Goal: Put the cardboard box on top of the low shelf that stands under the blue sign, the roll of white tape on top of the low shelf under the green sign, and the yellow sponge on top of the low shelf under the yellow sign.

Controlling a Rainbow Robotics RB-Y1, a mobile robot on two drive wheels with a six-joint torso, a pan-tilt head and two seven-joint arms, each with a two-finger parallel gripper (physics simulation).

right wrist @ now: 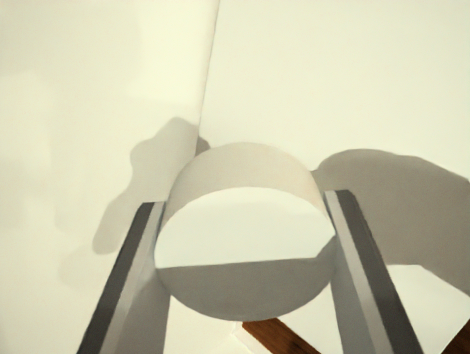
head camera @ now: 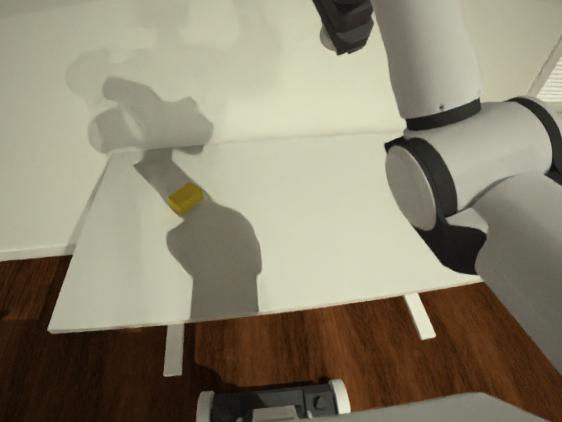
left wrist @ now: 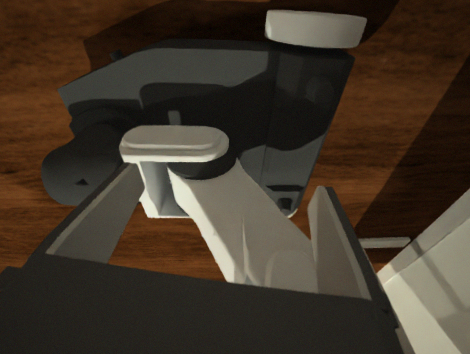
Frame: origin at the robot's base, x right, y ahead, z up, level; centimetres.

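Seen in the pictures: left gripper, fingertip midpoint: [left wrist: 225, 186]; right gripper, fingertip midpoint: [right wrist: 245, 216] [head camera: 334, 36].
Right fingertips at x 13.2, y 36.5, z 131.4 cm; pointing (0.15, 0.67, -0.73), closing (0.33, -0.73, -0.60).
Offsets run from my right fingertips to a thing's top centre. Level surfaces: height alone.
The yellow sponge @(dx -38.4, dy +22.4, dz -54.9 cm) [head camera: 185, 198] lies on the white table @(dz -59.4 cm) [head camera: 320, 225], towards its left end in the head view, within the arm's shadow. My right gripper [head camera: 345, 49] [right wrist: 245, 216] is shut on the roll of white tape @(dx +0.0, dy -0.6, dz +3.3 cm) [head camera: 327, 39] [right wrist: 245, 237], whose round flat face shows between the fingers. It is held in the air, at the top of the head view, well away from the sponge. My left gripper [left wrist: 225, 186] is open and empty, with the floor and my own base beyond it. The cardboard box, the low shelves and the coloured signs do not show.
A pale wall [head camera: 300, 75] [right wrist: 75, 75] stands behind the table's far edge. Table legs [head camera: 173, 350] [head camera: 420, 317] reach over the wooden floor @(dz -131.4 cm) [head camera: 275, 350] [left wrist: 410, 100]. My dark wheeled base [head camera: 270, 400] [left wrist: 300, 100] is near the table's front edge. A white surface [left wrist: 435, 270] shows at lower right in the left wrist view.
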